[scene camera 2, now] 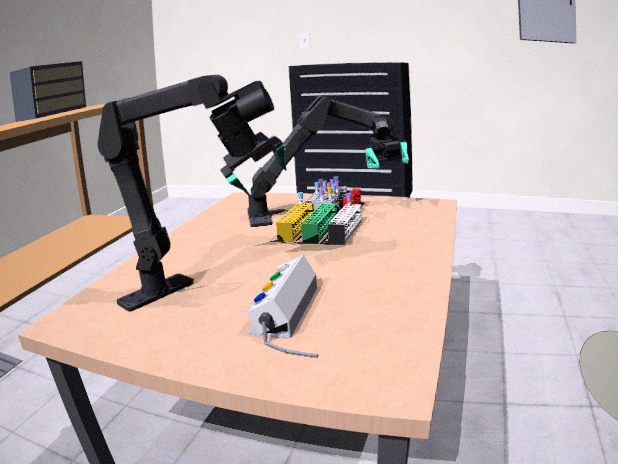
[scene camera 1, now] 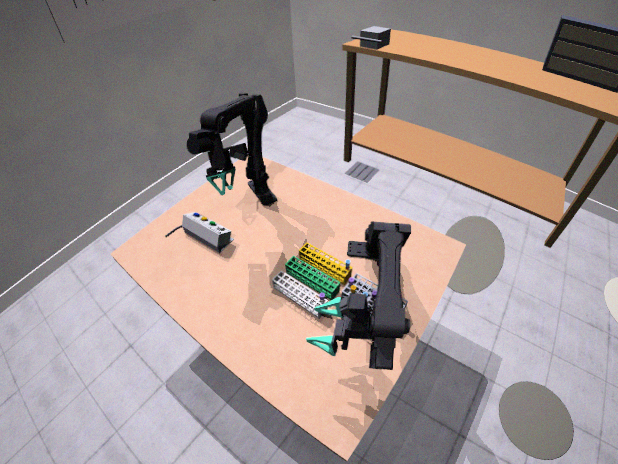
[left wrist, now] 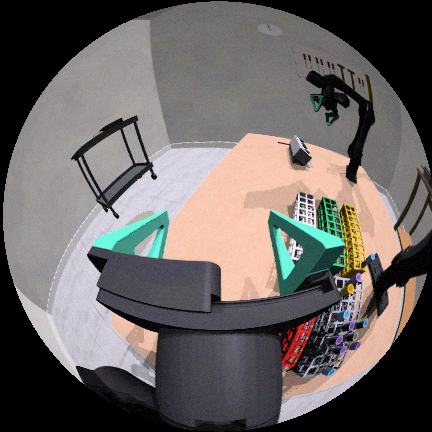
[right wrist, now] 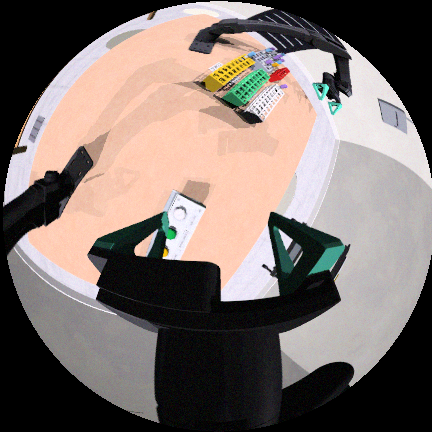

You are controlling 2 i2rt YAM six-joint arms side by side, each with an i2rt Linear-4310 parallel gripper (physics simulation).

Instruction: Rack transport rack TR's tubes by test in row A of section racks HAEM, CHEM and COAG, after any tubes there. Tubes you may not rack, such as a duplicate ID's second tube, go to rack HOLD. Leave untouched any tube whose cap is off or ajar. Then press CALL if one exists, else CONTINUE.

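Places are measured from the left arm's base along level axes (x left, y ahead, z down), in metres.
Pixels of known places: left gripper, between the fingertips: (scene camera 2: 393,163) (scene camera 1: 310,324) (left wrist: 218,215) (right wrist: 326,107); right gripper, between the fingertips: (scene camera 2: 267,182) (scene camera 1: 227,192) (left wrist: 322,118) (right wrist: 218,216); left arm's base, origin of its link: (scene camera 2: 259,217) (scene camera 1: 373,251) (left wrist: 378,284) (right wrist: 203,39); right arm's base, origin of its link: (scene camera 2: 155,293) (scene camera 1: 261,191) (left wrist: 350,173) (right wrist: 66,183).
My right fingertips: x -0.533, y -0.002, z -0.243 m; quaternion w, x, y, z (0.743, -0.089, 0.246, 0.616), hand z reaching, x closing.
Note:
For each thing: its middle in the pictures, then the offset to it from my right fingertips. Level surfaces: height alone.
- blue-capped tube, middle of its body: (left wrist: 361,265) (scene camera 2: 301,205) (scene camera 1: 347,268) dx +0.439, dy +0.135, dz +0.192 m
- purple-capped tube, middle of its body: (scene camera 2: 349,207) (scene camera 1: 322,302) dx +0.370, dy +0.276, dz +0.192 m
- grey rack, middle of its body: (left wrist: 334,328) (scene camera 1: 373,300) (scene camera 2: 326,201) (right wrist: 264,59) dx +0.537, dy +0.238, dz +0.214 m
- red rack, middle of its body: (left wrist: 296,330) (scene camera 2: 352,201) (right wrist: 278,73) dx +0.499, dy +0.319, dz +0.214 m
- button box, middle of its body: (scene camera 2: 283,292) (right wrist: 172,240) (scene camera 1: 205,228) (left wrist: 299,148) dx -0.142, dy +0.002, dz +0.201 m
- table, height of its surface: dz +0.243 m
Yellow (scene camera 1: 325,262) (scene camera 2: 286,231), green (scene camera 1: 312,277) (scene camera 2: 312,231) and white (scene camera 1: 295,291) (scene camera 2: 337,235) racks stand side by side. A blue-capped tube (scene camera 1: 347,263) (scene camera 2: 300,196) is at the yellow rack's far end, a purple-capped tube (scene camera 1: 321,296) (scene camera 2: 349,197) at the white rack's. A grey rack (scene camera 2: 322,201) behind holds several blue-, purple- and yellow-capped tubes, beside a red rack (scene camera 2: 354,195) (left wrist: 300,345). Labels are unreadable. My left gripper (scene camera 1: 312,325) (left wrist: 218,215) is open and empty, high beside the racks. My right gripper (scene camera 1: 226,191) (right wrist: 218,216) is open and empty above the button box (scene camera 2: 287,300) (right wrist: 192,215).
The button box has blue, yellow, green and white buttons, and a cable trails from its end. A wooden bench (scene camera 1: 460,55) stands behind the table (scene camera 1: 210,300). A dark drawer cabinet (scene camera 2: 350,85) stands beyond the table's far end. A dark cart (left wrist: 125,183) shows in the left wrist view.

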